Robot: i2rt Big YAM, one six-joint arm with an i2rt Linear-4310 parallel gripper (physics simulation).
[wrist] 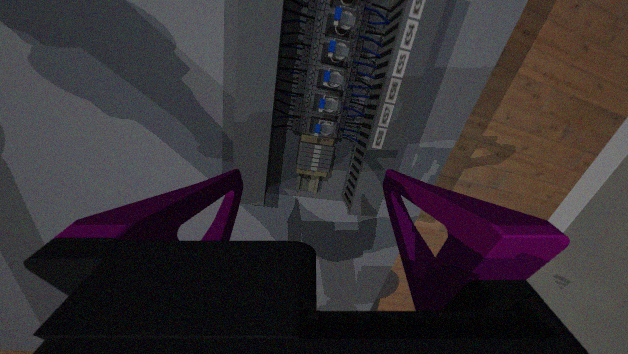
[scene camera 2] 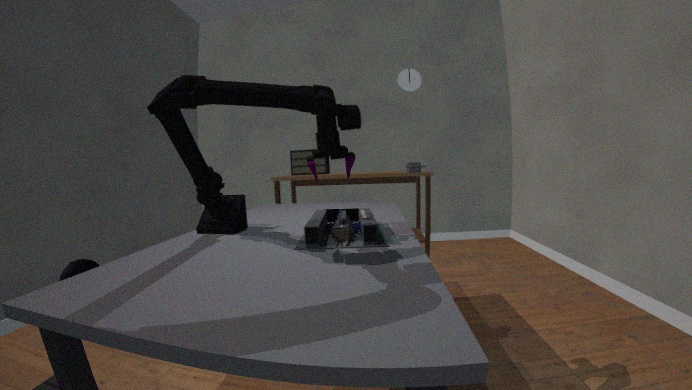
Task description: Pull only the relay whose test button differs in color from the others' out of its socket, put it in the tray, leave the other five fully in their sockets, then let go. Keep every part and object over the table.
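Places are measured from the arm's base along level axes (x left, y back, z up), in metres.
Pixels of known places: gripper, between the fingertips: [wrist: 313,177] [scene camera 2: 332,180]; arm's base, origin of its link: [scene camera 2: 219,210].
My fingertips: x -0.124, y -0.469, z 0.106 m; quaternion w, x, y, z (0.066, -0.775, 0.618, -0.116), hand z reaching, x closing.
For each thing: its top centre in the pictures, then the offset to it from my fingertips. "pt": a spot on its surface instead. Level surfaces: height alone.
- relay row, a spot on its surface: [scene camera 2: 343,220] pt dz -0.128, dx +0.009, dy -0.027 m
- left duct, centre of its top: [wrist: 255,83] [scene camera 2: 317,216] dz -0.122, dx +0.051, dy +0.063 m
- labelled right duct, centre of its top: [wrist: 394,110] [scene camera 2: 366,215] dz -0.122, dx +0.058, dy -0.102 m
- table, height of its surface: dz -0.185 m
Relays [wrist: 333,79] stand in a row in their sockets between two grey wire ducts in the wrist view. Those whose test buttons show clearly have blue buttons. One more relay is cut off at the top edge, and its button color cannot be seen. In the scene view the relay row [scene camera 2: 343,220] is small and dark. My gripper [scene camera 2: 332,180] [wrist: 313,177] is open, with nothing between its purple fingers. It hangs well above the panel, toward the terminal-block end of the row in the wrist view. The tray does not show in either view.
Terminal blocks [wrist: 315,156] sit at the row's lower end. The left duct [wrist: 246,100] and the labelled right duct [wrist: 361,165] flank the relays, with blue wires on the right. The table [scene camera 2: 225,280] has its edge right of the panel. A wooden side table [scene camera 2: 350,176] stands behind.
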